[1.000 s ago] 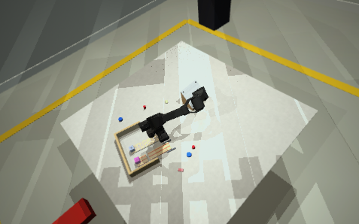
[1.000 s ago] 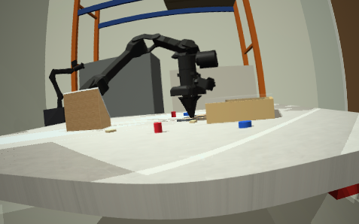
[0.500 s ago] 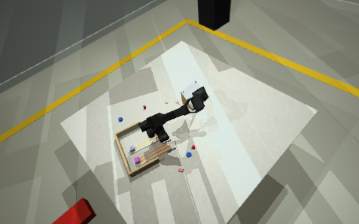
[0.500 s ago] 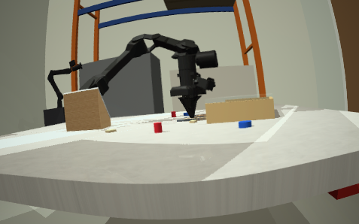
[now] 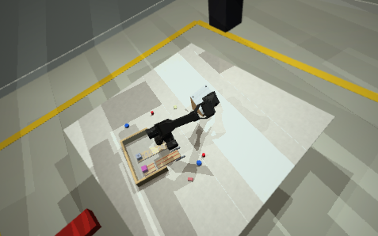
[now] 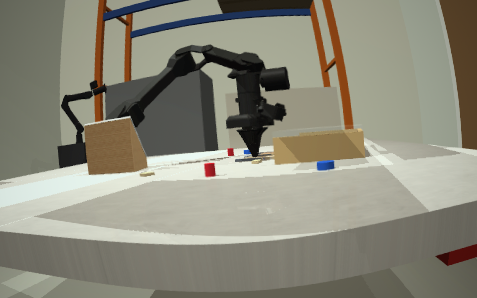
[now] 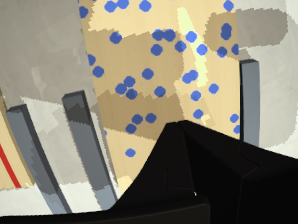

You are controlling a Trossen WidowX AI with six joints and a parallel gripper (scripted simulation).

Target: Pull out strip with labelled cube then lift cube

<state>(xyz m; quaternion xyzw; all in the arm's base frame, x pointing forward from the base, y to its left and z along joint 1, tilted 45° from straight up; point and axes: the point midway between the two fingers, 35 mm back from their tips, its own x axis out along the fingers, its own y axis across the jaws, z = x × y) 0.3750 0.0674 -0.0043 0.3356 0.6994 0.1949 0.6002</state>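
Now: the pale blue cube marked k 210 mm ahead of my gripper tip, 50 mm to the right of it and 20 mm above it. From my gripper tip the other things lie so: pink block (270 mm to the left, 60 mm ahead); then red-lined strip (80 mm to the left, 80 mm ahead).
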